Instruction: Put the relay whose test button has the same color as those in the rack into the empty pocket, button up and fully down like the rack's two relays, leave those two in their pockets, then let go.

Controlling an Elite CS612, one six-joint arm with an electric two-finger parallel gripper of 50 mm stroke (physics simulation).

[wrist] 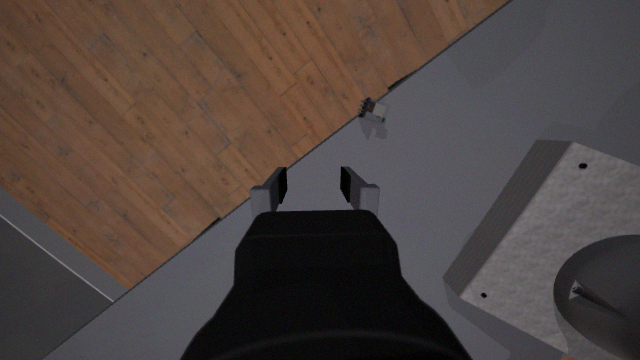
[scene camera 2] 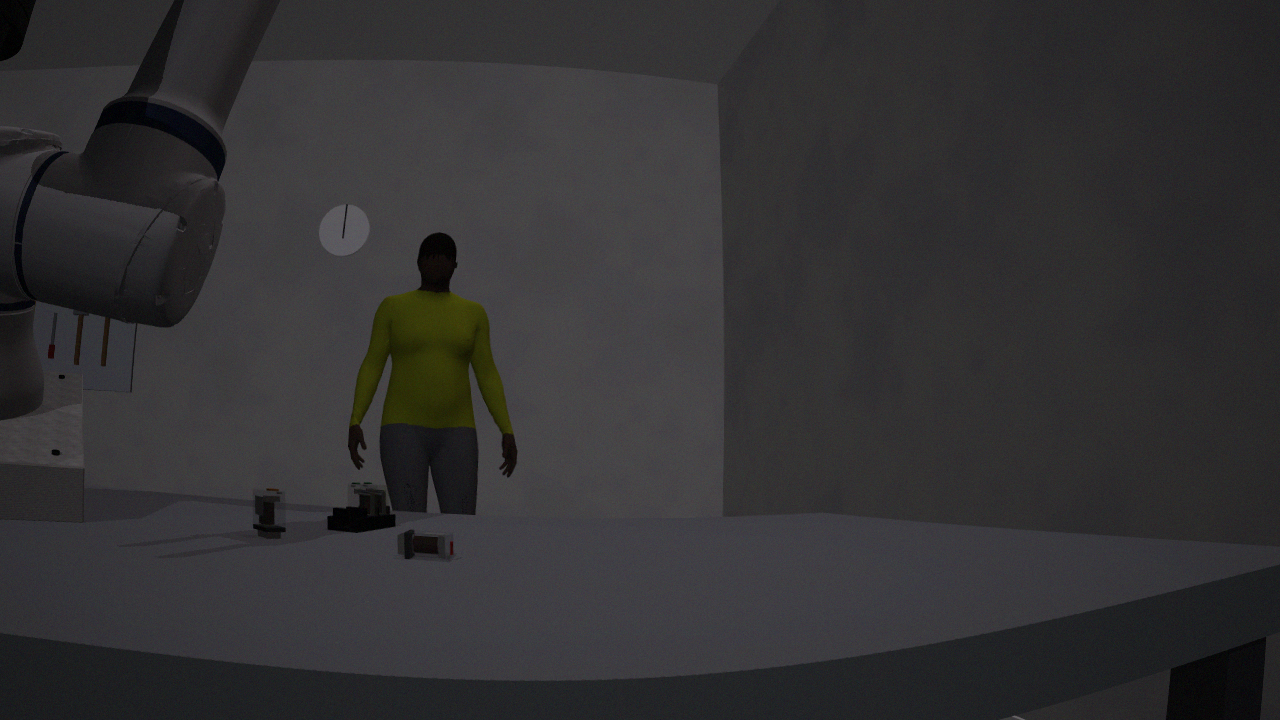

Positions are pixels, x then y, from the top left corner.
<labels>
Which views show the orange-button relay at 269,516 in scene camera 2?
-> Scene camera 2 only.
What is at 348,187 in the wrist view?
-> My gripper.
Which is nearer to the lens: the red-button relay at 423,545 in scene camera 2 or the orange-button relay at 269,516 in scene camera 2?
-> The red-button relay.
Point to a black rack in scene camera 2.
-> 350,519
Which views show the red-button relay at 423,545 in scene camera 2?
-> Scene camera 2 only.
</labels>
